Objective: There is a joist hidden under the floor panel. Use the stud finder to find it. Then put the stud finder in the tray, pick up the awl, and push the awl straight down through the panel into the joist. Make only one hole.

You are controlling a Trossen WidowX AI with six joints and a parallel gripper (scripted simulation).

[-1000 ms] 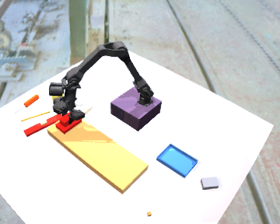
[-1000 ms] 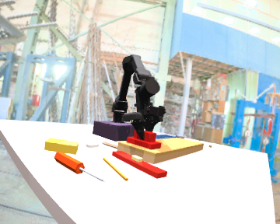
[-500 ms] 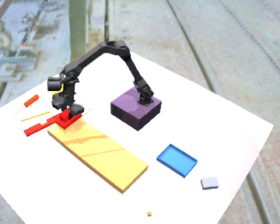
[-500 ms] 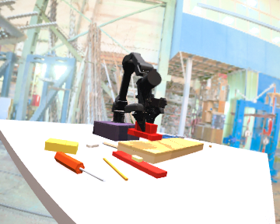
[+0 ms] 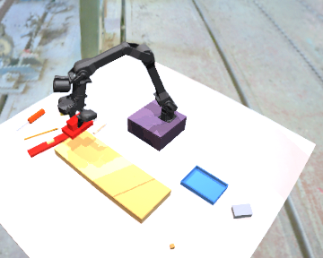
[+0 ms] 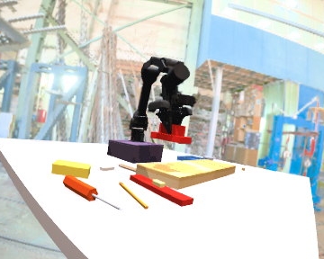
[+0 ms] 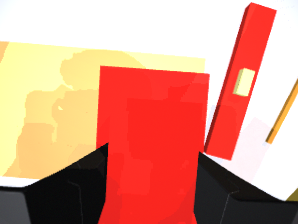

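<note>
Now: the blue tray 18 cm behind my gripper tip, 54 cm to the left of it and 15 cm below it. From my gripper tip the other things lie so: tan-handled pointed tool 19 cm behind, 3 cm to the right, 15 cm below; stud finder 2 cm behind, 2 cm above; red level 6 cm ahead, 14 cm to the right, 14 cm below.
</note>
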